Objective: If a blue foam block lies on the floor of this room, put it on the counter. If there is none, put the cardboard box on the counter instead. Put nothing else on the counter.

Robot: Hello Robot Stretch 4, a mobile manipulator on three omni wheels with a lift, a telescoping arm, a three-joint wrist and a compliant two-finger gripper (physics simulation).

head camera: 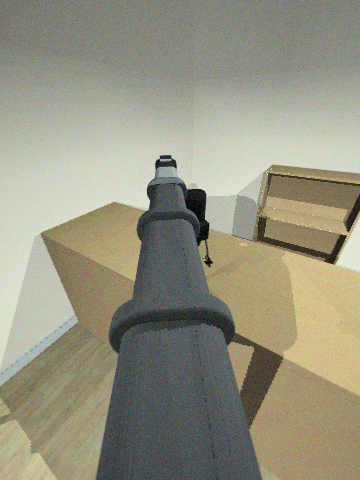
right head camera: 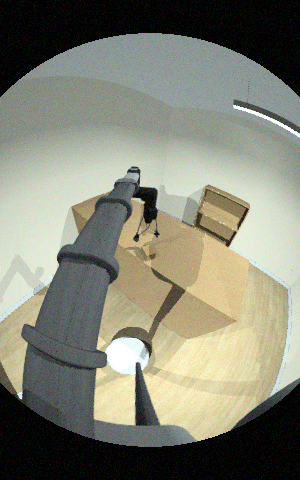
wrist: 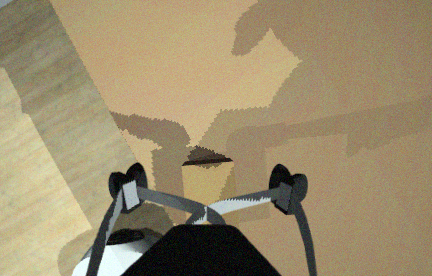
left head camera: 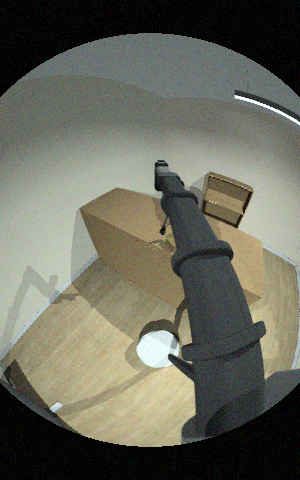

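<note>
The cardboard box [right head camera: 147, 250] [wrist: 204, 180], small and tan, rests on the counter [head camera: 90, 227] [left head camera: 120, 207] [right head camera: 220, 270] [wrist: 150, 60] close to its front edge. My gripper [right head camera: 147, 236] [wrist: 208, 179] is open above the box, its fingertips wide apart to either side of it in the wrist view, with nothing between them. In the head camera view the arm hides the box and one finger. No blue foam block shows in these views; the arm and counter hide part of the floor.
A wooden shelf unit [head camera: 310, 171] [left head camera: 231, 181] [right head camera: 228, 195] stands behind the counter at the right. A white round object [left head camera: 157, 349] [right head camera: 127, 355] [wrist: 107, 260] is in front of the counter. A small white piece [left head camera: 56, 406] lies on the floor at the lower left. Walls meet behind the counter.
</note>
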